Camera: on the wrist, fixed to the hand. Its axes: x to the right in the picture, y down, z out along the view.
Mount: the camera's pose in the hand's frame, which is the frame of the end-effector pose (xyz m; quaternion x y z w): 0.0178 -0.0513 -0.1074 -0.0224 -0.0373 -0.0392 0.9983
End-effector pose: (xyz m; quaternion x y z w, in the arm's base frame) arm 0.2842 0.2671 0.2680 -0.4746 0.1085 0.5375 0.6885
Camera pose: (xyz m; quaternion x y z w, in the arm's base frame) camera 0.3733 0.1972 0.2273 -0.4734 0.0520 0.5297 0.7018
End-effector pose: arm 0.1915 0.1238 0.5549 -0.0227 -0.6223 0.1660 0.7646
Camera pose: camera 0.3091 0.0989 0.5600 -0.0092 -0.6544 0.1227 0.7461
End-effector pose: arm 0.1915 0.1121 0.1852 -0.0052 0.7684 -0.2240 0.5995
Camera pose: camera 0.0739 0.0973 0.2062 -0.0571 0.7495 -0.2297 0.6182
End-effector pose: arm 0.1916 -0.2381 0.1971 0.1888 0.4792 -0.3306 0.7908
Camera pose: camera 0.0932 -0.2145 0.1319 0.1397 0.4637 -0.3574 0.7986
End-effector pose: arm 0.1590 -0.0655 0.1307 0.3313 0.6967 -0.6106 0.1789
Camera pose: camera 0.1280 0.0412 0.1771 0.2766 0.7155 -0.6133 0.1881
